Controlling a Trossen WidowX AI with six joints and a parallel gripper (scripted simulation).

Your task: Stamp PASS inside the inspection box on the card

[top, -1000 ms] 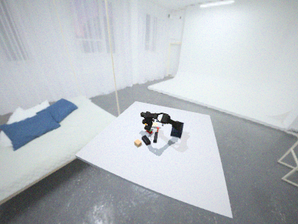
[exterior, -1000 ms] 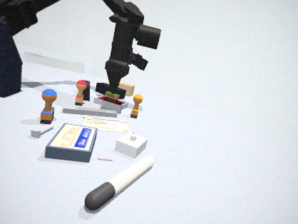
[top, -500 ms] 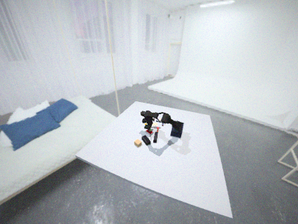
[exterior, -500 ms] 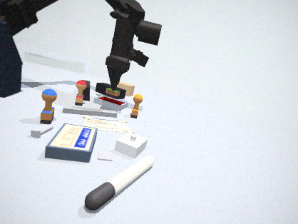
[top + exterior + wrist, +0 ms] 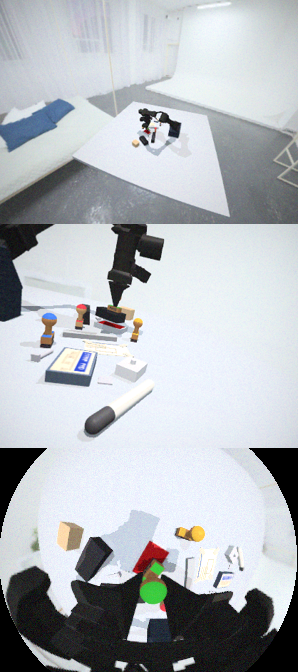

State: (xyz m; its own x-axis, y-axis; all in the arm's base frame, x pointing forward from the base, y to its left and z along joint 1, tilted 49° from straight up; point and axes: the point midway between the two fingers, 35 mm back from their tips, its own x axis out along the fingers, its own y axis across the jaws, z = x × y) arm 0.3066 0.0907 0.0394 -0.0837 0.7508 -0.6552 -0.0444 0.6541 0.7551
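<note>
Right now my gripper tip is 1 cm short of the card, 17 cm to the left of it and 8 cm above it. Also, from my gripper tip: green-topped stamp: right at my gripper tip; then orange-topped stamp: 7 cm ahead, 7 cm to the right, 6 cm below; then red ink pad: 7 cm below.
</note>
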